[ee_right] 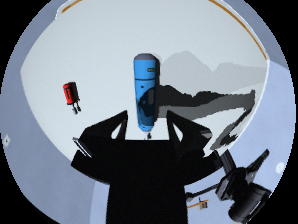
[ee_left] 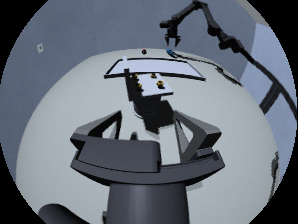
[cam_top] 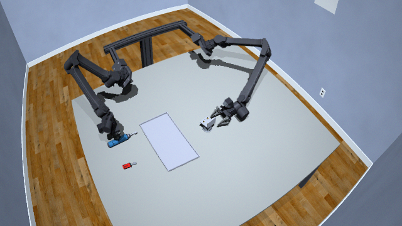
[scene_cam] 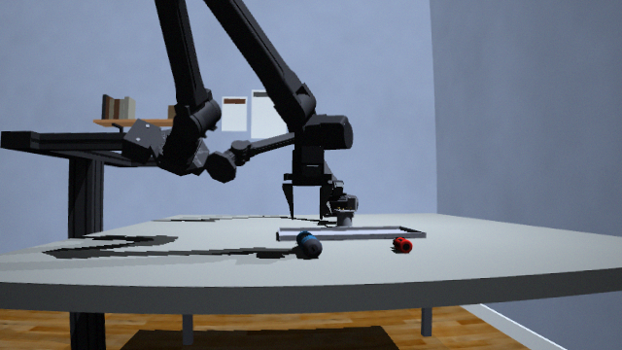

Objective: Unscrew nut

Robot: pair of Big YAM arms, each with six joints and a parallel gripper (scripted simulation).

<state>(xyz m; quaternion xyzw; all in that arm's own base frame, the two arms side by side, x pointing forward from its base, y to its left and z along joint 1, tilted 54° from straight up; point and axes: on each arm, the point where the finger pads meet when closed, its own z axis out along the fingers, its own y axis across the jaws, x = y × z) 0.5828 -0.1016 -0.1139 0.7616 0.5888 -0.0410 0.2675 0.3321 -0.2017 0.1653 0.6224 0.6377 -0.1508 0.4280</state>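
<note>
The bracket is 6 cm to the right of my left hand and 3 cm above it. Round my left hand: red tool 3 cm ahead, 64 cm to the right, 3 cm below.
</note>
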